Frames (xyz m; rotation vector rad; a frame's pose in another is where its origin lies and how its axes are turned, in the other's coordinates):
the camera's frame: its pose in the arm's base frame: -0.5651 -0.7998 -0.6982 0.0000 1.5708 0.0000
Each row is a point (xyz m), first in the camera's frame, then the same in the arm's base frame.
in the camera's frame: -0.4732 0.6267 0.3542
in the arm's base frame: -0.2109 -0.1731 -0.2250
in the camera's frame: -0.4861 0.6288 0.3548
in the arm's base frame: -0.2103 -0.1710 -0.2121
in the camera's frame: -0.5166 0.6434 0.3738
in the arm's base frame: -0.1913 -0.1564 -0.1816
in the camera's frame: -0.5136 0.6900 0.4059
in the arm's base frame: -0.1592 -0.1098 -0.1846
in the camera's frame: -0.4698 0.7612 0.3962
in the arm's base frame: -0.1689 -0.0386 -0.2284
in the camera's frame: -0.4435 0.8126 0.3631
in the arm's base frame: -0.2020 0.0128 -0.2547
